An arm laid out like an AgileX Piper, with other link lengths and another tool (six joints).
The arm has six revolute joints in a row. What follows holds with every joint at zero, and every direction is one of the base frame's.
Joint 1 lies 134.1 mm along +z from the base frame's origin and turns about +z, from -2.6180 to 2.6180 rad.
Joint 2 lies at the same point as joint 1 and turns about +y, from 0.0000 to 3.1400 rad.
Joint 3 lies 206.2 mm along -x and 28.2 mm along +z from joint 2 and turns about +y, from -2.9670 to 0.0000 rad.
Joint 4 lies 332.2 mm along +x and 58.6 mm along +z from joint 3 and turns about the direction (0.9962, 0, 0.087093), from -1.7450 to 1.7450 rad.
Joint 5 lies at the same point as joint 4 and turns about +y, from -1.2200 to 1.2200 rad.
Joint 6 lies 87.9 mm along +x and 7.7 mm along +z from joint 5 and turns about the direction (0.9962, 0, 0.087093), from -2.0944 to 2.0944 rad.
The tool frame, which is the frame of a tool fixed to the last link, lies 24.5 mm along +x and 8.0 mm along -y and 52.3 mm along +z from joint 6; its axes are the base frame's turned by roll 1.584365, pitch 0.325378 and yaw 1.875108 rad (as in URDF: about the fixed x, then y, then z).
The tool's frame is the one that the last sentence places.
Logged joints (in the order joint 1, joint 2, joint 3, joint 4, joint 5, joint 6), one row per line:
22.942 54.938 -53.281 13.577 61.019 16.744
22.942 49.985 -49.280 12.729 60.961 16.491
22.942 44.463 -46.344 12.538 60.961 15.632
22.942 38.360 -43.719 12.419 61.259 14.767
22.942 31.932 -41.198 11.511 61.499 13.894
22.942 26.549 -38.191 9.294 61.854 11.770
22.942 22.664 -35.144 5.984 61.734 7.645
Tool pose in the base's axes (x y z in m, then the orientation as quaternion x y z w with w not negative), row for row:
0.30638 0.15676 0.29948 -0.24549 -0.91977 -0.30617 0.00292
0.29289 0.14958 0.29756 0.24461 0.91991 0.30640 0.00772
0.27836 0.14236 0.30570 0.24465 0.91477 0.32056 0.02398
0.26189 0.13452 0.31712 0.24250 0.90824 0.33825 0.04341
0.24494 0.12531 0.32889 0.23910 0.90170 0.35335 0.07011
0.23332 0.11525 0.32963 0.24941 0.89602 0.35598 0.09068
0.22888 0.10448 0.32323 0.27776 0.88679 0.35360 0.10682
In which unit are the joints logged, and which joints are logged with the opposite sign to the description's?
The joints are logged in degrees. Opposite sign: joint 6.
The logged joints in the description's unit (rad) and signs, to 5 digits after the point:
0.40041 0.95885 -0.92993 0.23696 1.06498 -0.29224
0.40041 0.87240 -0.86010 0.22216 1.06397 -0.28782
0.40041 0.77603 -0.80886 0.21883 1.06397 -0.27283
0.40041 0.66951 -0.76304 0.21675 1.06917 -0.25773
0.40041 0.55732 -0.71904 0.20090 1.07336 -0.24250
0.40041 0.46337 -0.66656 0.16221 1.07956 -0.20543
0.40041 0.39556 -0.61338 0.10444 1.07746 -0.13343

